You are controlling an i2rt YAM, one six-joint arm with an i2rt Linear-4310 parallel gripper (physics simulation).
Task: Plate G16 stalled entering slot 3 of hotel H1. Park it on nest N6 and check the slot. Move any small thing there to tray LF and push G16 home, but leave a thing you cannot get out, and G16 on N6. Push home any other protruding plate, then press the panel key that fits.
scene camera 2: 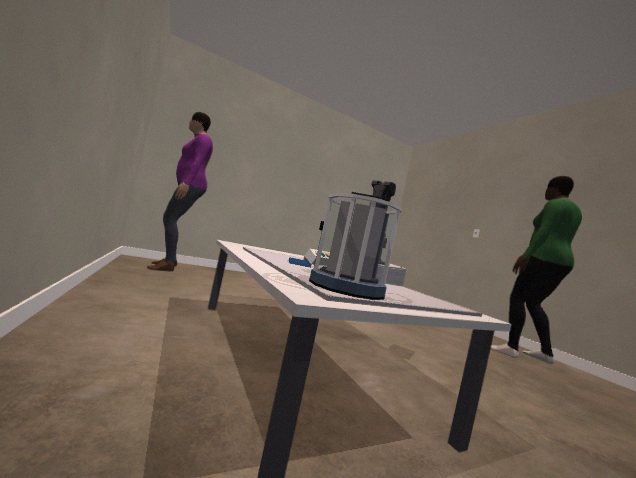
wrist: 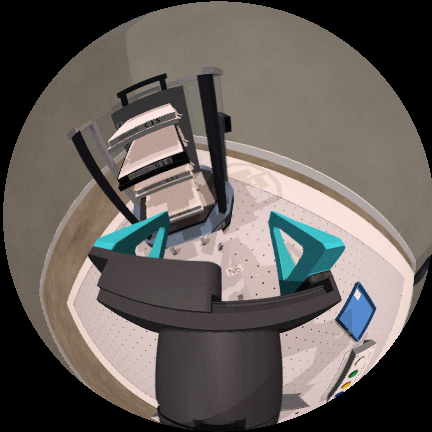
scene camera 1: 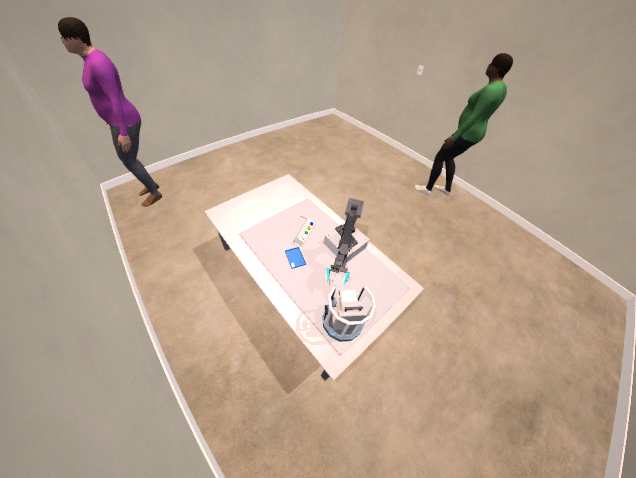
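Note:
Hotel H1 stands on its blue base near the table end. In the wrist view, a top plate sticks out, tilted in the picture. Below it are a black-edged plate, its label looking like G16, and two paler plates. Slot numbers are unreadable. My gripper is open and empty, in front of the hotel. The N6 label and nest pegs show between the fingers; the gripper hides part of the nest.
A blue tray lies on the mat beside the key panel, which has coloured keys. A grey box is under the arm. Two people stand away from the table.

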